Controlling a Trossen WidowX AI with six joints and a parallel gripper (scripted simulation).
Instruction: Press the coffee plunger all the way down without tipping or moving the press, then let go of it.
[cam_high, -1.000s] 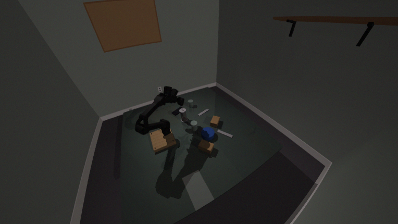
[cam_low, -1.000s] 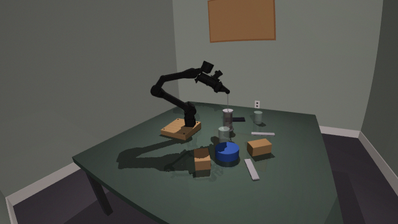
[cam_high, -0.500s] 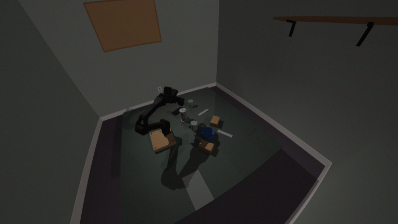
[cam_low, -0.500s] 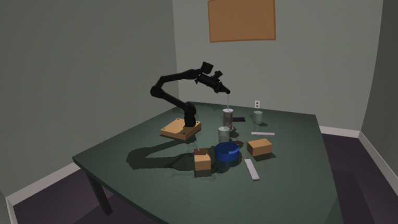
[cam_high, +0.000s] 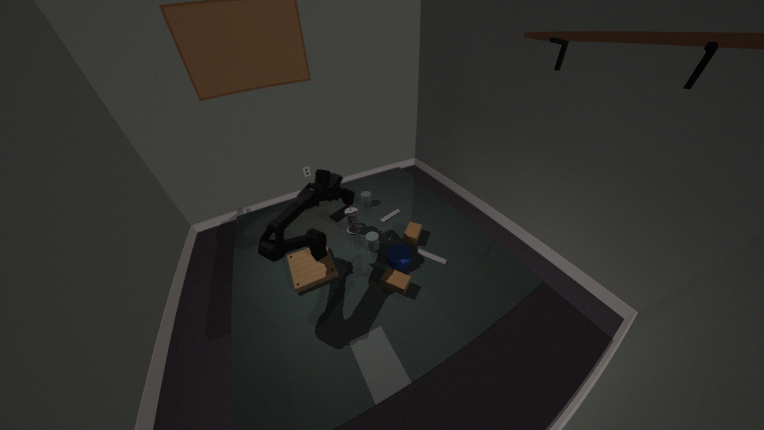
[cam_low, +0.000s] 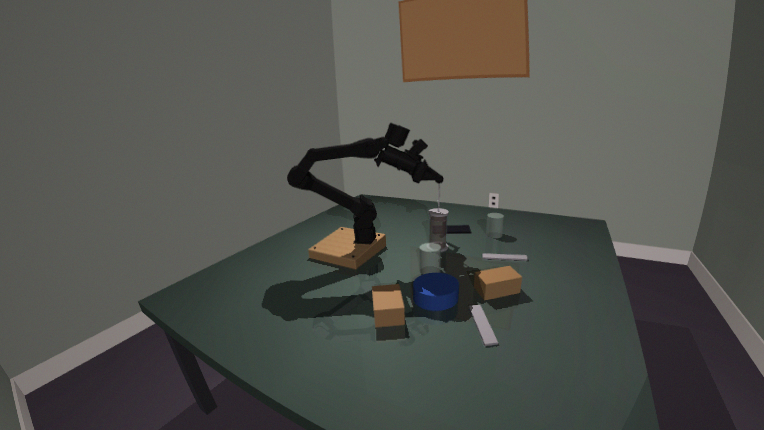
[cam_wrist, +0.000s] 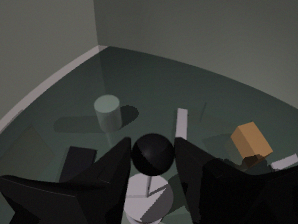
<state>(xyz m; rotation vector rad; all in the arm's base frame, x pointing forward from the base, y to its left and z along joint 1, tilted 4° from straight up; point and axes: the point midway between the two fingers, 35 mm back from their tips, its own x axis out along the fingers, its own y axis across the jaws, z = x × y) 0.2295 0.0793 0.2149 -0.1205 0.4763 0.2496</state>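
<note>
The coffee press is 1 cm behind my gripper tip, 1 cm to the left of it and 13 cm below it. Also, from my gripper tip: dark flat slab (2 cm ahead, 17 cm to the left, 25 cm below); then blue disc (4 cm ahead, 32 cm to the right, 23 cm below).
</note>
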